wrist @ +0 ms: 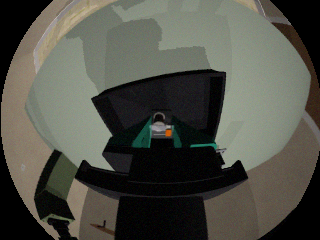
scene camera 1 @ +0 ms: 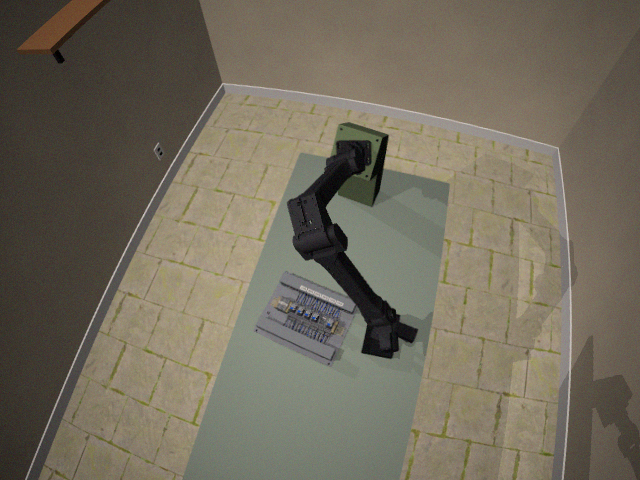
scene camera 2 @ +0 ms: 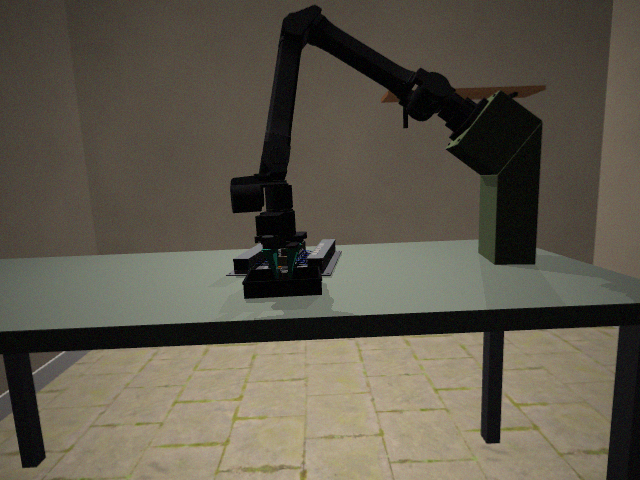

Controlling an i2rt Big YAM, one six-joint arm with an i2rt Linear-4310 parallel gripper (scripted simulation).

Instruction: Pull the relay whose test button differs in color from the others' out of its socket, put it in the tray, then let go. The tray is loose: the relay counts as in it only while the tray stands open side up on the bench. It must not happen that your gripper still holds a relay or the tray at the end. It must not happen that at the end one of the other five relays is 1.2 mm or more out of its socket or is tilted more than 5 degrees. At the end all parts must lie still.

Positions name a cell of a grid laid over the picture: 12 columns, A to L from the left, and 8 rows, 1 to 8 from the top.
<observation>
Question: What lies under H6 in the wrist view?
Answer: My gripper.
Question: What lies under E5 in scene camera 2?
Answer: A black tray.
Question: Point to a black tray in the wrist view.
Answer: H4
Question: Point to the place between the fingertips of my gripper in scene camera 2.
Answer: At F5
</observation>
